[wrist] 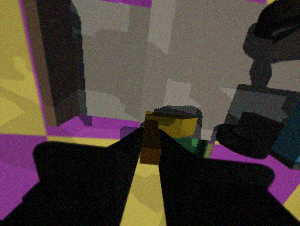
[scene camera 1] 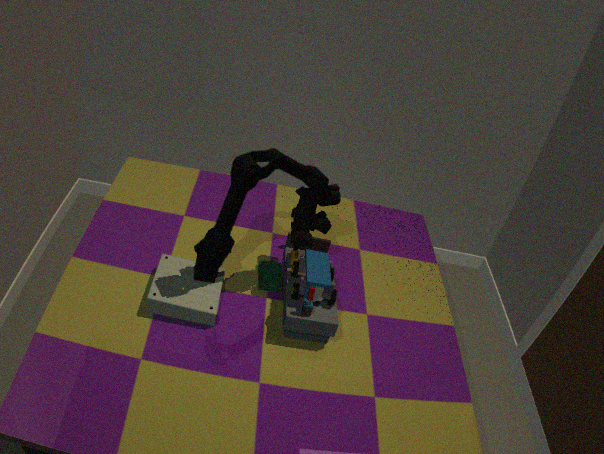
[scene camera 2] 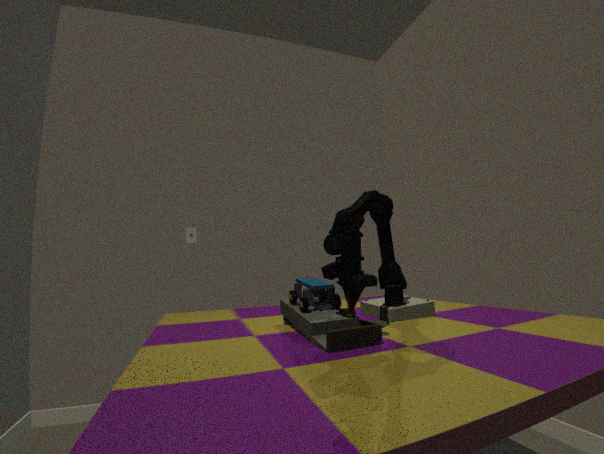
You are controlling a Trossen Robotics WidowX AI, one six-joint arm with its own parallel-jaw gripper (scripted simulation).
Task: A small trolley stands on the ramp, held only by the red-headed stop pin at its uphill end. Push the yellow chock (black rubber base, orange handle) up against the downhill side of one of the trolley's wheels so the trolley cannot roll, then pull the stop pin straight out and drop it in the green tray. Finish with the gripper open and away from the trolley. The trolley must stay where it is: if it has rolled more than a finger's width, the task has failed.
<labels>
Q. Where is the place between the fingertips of the gripper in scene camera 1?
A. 295, 248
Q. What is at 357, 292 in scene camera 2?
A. The gripper.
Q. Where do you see a trolley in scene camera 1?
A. At 318, 268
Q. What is the gripper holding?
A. A yellow chock.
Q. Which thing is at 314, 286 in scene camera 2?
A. A trolley.
</labels>
